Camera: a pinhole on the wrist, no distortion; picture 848 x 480 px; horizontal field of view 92.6 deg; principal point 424.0 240.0 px. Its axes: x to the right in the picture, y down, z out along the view. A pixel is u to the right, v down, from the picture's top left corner.
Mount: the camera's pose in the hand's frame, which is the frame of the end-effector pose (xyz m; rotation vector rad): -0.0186 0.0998 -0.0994 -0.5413 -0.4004 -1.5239
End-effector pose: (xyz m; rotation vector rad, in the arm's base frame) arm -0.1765 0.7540 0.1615 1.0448 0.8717 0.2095
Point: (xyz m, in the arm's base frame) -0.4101 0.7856 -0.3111
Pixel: behind the camera
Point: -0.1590 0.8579 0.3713
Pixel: 256 138
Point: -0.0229 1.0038 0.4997
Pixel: 124 315
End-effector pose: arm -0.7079 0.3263 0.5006 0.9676 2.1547 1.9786
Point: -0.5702 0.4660 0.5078
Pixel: 802 153
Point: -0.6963 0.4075 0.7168
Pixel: outside the picture
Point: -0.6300 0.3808 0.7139
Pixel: 381 329
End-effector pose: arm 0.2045 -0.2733 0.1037 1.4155 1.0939 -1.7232
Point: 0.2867 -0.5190 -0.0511
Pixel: 511 402
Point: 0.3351 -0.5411 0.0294
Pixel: 469 277
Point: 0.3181 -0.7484 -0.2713
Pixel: 442 459
